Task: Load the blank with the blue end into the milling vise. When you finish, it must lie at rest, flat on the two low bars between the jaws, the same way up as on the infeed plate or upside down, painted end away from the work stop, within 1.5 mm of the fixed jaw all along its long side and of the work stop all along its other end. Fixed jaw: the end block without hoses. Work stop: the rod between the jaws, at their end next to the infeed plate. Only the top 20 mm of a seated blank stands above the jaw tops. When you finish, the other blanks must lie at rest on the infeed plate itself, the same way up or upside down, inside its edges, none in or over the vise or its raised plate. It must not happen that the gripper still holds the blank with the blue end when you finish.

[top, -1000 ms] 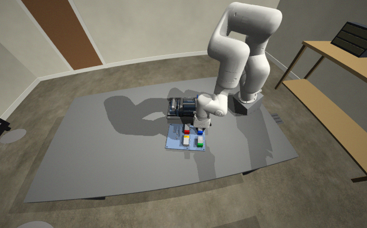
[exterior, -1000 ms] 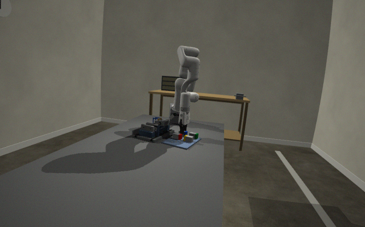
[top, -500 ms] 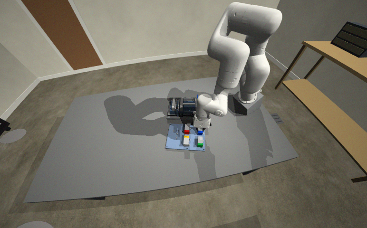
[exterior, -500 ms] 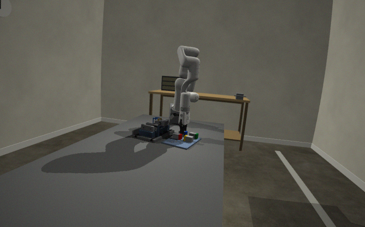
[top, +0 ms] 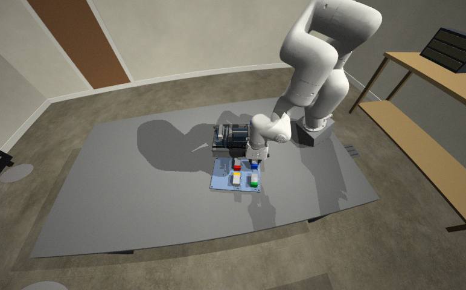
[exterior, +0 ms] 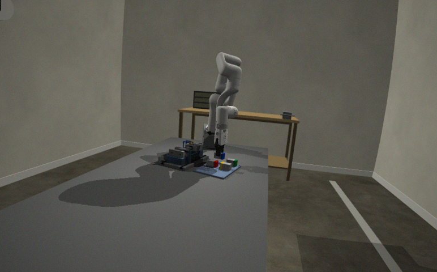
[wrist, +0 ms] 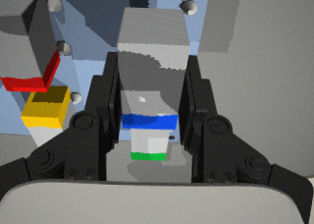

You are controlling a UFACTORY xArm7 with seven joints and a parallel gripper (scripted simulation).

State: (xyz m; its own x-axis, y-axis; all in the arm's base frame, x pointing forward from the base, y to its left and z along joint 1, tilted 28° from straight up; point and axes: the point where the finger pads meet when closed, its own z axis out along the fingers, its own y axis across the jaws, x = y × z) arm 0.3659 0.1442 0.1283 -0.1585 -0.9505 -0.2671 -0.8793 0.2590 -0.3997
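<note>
My gripper is now 9 cm to the right of the green-ended blank, 5 cm above it and 1 cm short of it. The rest, counted from my hand: yellow-ended blank 10 cm ahead, 7 cm to the left, 5 cm below; then blue-ended blank 2 cm below; then red-ended blank 9 cm ahead, 5 cm below, 2 cm to the right.
</note>
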